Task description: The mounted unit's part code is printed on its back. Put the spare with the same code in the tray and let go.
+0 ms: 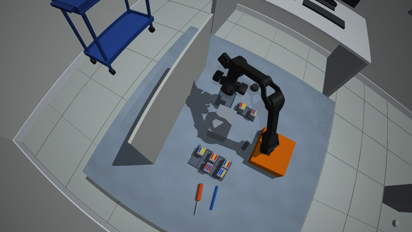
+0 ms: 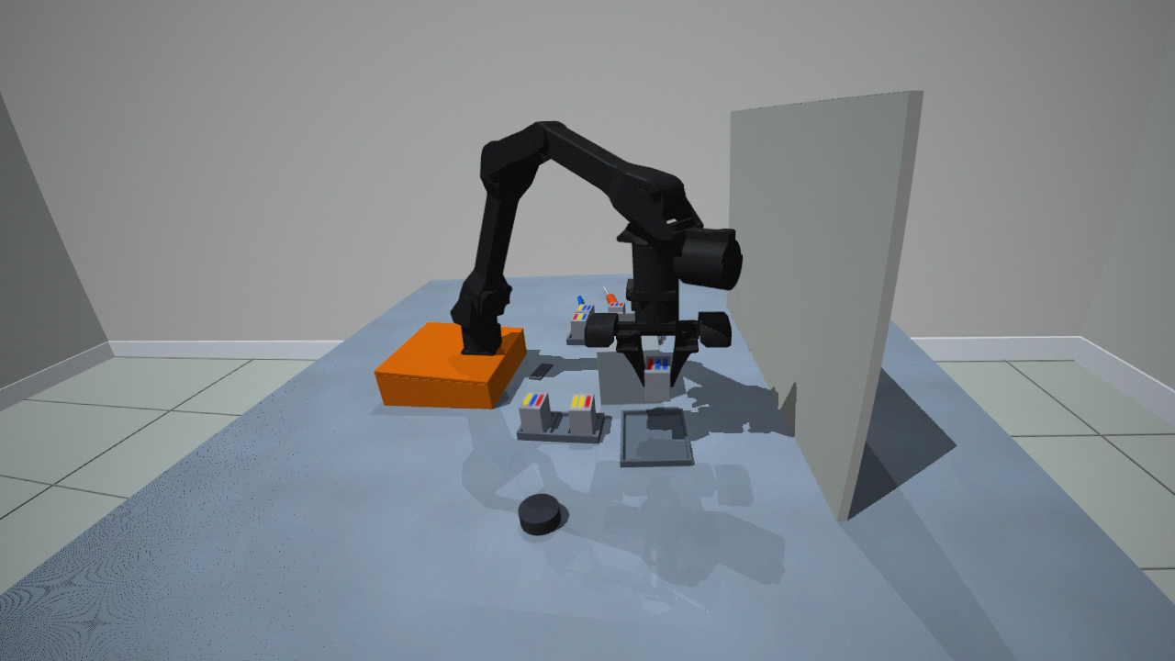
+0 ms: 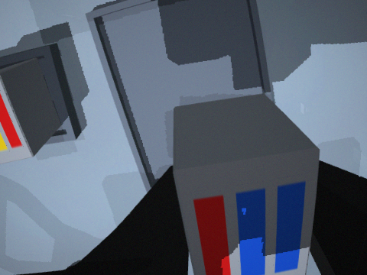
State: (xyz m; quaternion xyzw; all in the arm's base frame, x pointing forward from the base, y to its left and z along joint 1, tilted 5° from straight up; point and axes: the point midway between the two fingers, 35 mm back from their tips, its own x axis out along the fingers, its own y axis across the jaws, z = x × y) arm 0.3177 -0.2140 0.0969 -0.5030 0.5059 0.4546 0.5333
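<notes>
My gripper tip is 10 mm past the dark tray and 90 mm above it. The rest, counted from my gripper tip: grey spare (20 mm above); black puck (150 mm behind, 160 mm to the right, 80 mm below); mounted unit (40 mm behind, 190 mm to the left, 40 mm below).
</notes>
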